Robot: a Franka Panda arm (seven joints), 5 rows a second.
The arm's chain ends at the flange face. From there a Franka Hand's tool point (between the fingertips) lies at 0.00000 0.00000 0.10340 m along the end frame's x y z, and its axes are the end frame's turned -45 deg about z.
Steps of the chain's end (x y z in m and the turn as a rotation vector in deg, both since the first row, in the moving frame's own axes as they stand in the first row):
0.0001, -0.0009, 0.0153, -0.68, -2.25, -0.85
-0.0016, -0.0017, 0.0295, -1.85, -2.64, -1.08
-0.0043, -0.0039, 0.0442, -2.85, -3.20, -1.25
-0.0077, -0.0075, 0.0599, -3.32, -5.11, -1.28
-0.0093, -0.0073, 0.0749, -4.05, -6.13, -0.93
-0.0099, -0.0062, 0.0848, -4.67, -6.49, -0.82
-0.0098, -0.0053, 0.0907, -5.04, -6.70, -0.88
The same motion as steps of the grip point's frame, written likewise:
-0.0030, -0.0025, 0.0152, 1.11, -2.07, -0.85
-0.0057, -0.0033, 0.0293, 0.56, -3.17, -1.08
-0.0080, -0.0062, 0.0439, 0.25, -4.28, -1.25
-0.0109, -0.0129, 0.0593, 1.27, -5.96, -1.28
-0.0144, -0.0143, 0.0741, 1.47, -7.20, -0.93
-0.0168, -0.0136, 0.0838, 1.29, -7.89, -0.82
-0.0181, -0.0127, 0.0896, 1.17, -8.30, -0.88

